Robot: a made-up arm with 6 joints.
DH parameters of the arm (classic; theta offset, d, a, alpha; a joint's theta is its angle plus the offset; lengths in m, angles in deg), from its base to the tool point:
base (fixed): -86.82 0 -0.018 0
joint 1: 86.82 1.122 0.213 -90
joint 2: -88.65 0 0.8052 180
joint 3: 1.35 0.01 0.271 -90
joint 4: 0 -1.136 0.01 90
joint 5: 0 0.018 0.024 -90
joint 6: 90 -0.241 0.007 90
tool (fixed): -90 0.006 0 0
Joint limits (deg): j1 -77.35..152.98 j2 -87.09..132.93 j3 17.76..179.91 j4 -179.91..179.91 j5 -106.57..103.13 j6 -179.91..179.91
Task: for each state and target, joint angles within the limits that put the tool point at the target. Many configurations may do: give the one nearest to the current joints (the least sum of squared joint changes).
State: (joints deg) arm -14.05 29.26 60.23 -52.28 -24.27 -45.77
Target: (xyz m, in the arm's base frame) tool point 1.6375 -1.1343 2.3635
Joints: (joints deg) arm -35.24 43.01 61.69 -52.11 -17.69 -45.76
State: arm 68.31 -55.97 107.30 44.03 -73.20 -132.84
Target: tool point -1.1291 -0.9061 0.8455
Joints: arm 31.88 -61.39 147.77 43.86 -87.81 -133.43
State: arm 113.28 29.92 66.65 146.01 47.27 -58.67
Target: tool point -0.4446 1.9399 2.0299
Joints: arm 99.48 40.91 51.32 149.43 54.07 -58.50
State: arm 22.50 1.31 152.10 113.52 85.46 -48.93
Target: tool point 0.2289 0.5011 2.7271
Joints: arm 39.67 45.85 142.79 113.52 93.35 -48.96
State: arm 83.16 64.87 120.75 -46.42 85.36 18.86
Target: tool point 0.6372 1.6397 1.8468
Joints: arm 75.11 99.93 128.81 -49.58 100.72 18.27
